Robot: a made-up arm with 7 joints.
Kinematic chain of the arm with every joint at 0, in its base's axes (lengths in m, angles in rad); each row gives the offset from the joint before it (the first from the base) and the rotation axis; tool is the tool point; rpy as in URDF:
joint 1: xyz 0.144 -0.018 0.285 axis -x
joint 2: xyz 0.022 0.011 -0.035 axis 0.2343 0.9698 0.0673
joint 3: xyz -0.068 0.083 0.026 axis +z
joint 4: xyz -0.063 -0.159 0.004 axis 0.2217 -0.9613 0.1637
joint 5: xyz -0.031 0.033 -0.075 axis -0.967 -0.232 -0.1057
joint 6: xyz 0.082 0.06 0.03 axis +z
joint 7: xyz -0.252 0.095 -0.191 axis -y
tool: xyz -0.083 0 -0.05 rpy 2.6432 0.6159 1.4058
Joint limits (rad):
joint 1: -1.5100..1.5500
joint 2: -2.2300..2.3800
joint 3: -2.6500..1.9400
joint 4: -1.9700..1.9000
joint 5: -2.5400..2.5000
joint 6: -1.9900..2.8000
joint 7: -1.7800..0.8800
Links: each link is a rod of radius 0.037 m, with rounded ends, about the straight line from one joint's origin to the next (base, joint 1, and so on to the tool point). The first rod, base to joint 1, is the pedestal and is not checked.
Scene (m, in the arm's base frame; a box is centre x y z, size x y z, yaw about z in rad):
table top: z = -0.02
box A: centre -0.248 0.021 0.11 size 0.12 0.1 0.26 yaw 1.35
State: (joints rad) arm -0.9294 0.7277 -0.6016 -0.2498 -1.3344 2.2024 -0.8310
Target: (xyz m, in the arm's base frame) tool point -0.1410 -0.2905 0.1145
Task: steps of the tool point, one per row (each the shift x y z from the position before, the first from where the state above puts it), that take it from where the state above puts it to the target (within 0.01 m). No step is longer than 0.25 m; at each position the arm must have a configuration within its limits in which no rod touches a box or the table.
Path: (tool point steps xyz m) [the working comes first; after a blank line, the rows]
Joints at the target: -1.2540 1.4315 -0.1307 -0.6149 -0.5972 1.7628 -1.1549
Straight joint move there: touches box A.

1: -0.0213 -0.0275 0.0806
2: -0.0155 -0.0506 0.0685
3: -0.0674 -0.1840 -0.0671
4: 0.0379 -0.1686 -0.1021
5: 0.1162 -0.0996 -0.1116

